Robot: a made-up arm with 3 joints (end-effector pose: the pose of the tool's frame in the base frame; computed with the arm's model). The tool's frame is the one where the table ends.
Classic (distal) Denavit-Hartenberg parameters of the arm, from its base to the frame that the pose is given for. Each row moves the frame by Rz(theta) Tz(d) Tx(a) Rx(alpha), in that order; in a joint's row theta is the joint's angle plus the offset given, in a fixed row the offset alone. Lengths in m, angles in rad.
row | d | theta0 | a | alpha
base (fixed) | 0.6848 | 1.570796 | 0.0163 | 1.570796
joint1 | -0.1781 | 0 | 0.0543 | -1.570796
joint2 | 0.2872 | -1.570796 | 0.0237 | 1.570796
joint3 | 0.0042 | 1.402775 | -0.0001 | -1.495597
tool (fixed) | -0.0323 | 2.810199 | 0 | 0
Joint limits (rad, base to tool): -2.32..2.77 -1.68..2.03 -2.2..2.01
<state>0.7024 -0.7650 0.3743</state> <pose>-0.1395 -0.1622 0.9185 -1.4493 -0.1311 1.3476</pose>
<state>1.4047 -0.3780 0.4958</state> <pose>-0.1284 -0.2717 0.7662 -1.1514 -0.8191 0.9574</pose>
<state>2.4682 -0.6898 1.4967</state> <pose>-0.1549 -0.2080 0.4564 -0.6097 -0.1221 0.4166</pose>
Working (the frame after each row of the table, in the pose's form):
after base (fixed): 0.0000 0.0163 0.6848 1.2092 1.2092 1.2092
after joint1: -0.1781 -0.0261 0.7187 1.8327 -1.8327 0.6415
after joint2: -0.1598 -0.1935 0.4848 -2.1369 -0.3696 0.7677
after joint3: -0.1624 -0.1909 0.4827 0.0251 -0.7847 -2.2864

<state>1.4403 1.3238 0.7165</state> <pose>-0.1639 -0.2715 0.8270 -1.7082 -2.1576 -0.3385</pose>
Working (the frame after each row of the table, in the pose's form):
after base (fixed): 0.0000 0.0163 0.6848 1.2092 1.2092 1.2092
after joint1: -0.1781 0.0234 0.7386 1.1125 -1.1125 1.2681
after joint2: -0.1723 -0.2584 0.7988 2.3951 0.1219 1.8661
after joint3: -0.1682 -0.2584 0.7978 -1.9485 2.1537 0.5973

